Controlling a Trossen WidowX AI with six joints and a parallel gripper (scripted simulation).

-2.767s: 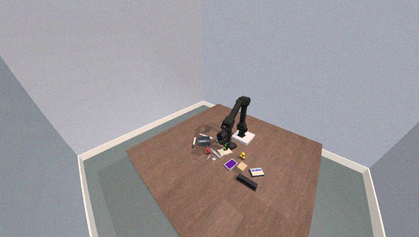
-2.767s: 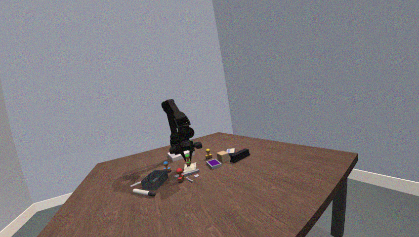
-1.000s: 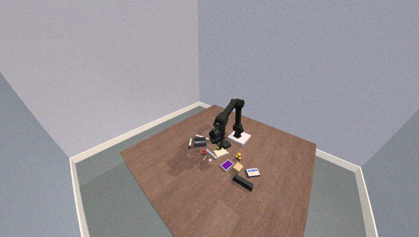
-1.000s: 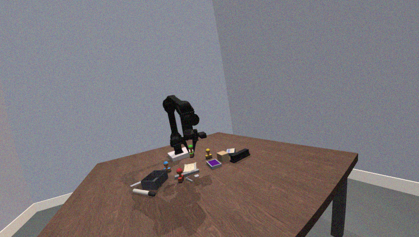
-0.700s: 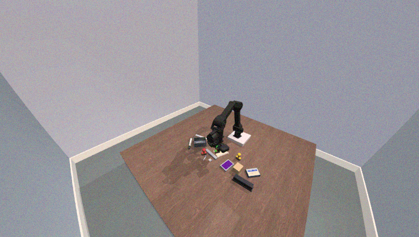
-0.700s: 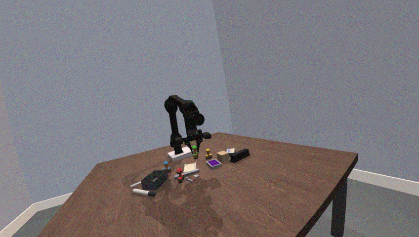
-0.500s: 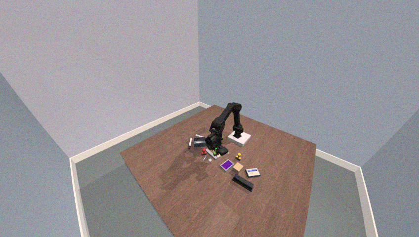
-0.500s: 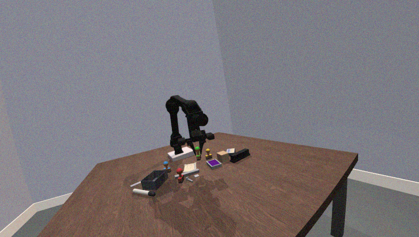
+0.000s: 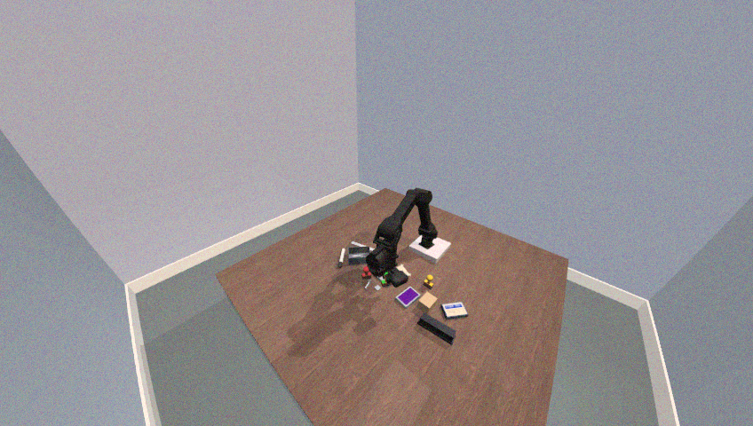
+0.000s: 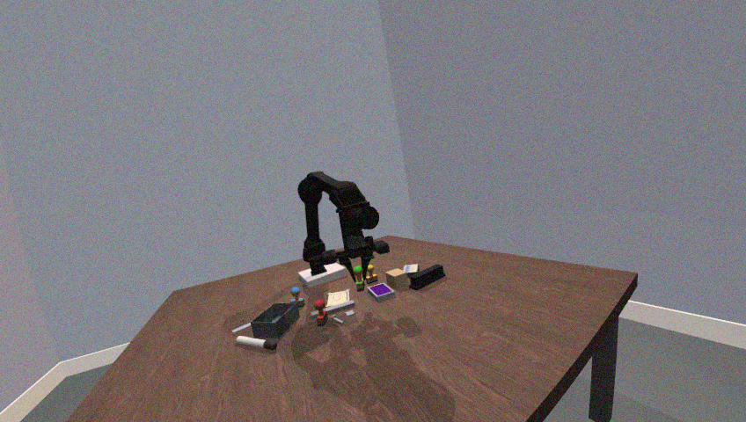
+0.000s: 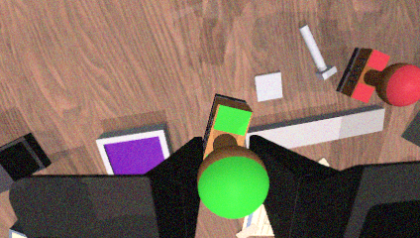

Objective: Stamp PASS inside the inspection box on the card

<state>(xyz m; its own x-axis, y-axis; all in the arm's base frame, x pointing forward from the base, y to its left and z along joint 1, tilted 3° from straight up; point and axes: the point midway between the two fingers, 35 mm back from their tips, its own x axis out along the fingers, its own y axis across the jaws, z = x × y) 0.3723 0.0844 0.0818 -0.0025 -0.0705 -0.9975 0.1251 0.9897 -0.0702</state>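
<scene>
Right now the grey square is 50 mm to the right of my gripper tip and 80 mm below it. The rest, counted from my gripper tip: grey bar 40 mm behind, 90 mm to the right, 80 mm below; green-knobbed stamp right at my gripper tip; bolt 20 mm ahead, 90 mm to the right, 80 mm below.
</scene>
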